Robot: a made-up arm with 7 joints.
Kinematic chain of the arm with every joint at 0, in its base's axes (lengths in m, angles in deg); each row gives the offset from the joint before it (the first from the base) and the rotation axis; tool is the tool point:
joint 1: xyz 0 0.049 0 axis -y
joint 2: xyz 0 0.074 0 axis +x
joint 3: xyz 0 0 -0.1 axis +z
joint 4: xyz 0 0 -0.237 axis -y
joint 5: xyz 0 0 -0.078 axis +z
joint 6: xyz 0 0 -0.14 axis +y
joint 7: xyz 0 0 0 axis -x
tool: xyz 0 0 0
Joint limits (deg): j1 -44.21..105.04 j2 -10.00..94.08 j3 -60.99..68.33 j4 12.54..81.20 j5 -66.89..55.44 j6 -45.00..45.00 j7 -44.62..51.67
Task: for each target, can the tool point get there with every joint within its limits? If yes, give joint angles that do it. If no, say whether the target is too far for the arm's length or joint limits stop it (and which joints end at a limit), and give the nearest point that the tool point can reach.
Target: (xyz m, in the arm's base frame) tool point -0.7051 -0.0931 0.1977
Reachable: no: too far | nearest point -0.3561 -0.0132 -0.3990 | short by 0.696 m
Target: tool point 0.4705 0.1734 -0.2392
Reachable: yes | joints 53.86 15.77 -47.84 35.19 20.31 -7.04 22.17
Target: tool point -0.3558 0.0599 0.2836
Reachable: no: joint limits stop it (at a limit: joint 2, joint 3, joint 4) | nearest point -0.1874 0.4782 0.1494 | short by 0.470 m
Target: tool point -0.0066 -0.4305 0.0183
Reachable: no: joint limits stop it (at a limit: joint 1, joint 2, joint 3, joint 4) | nearest point 0.2935 -0.1269 0.1871 | short by 0.459 m
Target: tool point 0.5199 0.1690 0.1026
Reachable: yes | joints 90.23 12.62 -34.39 33.96 -1.32 -15.55 21.00
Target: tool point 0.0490 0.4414 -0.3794
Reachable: yes | joints -19.53 38.94 10.87 53.89 44.80 -36.10 31.55
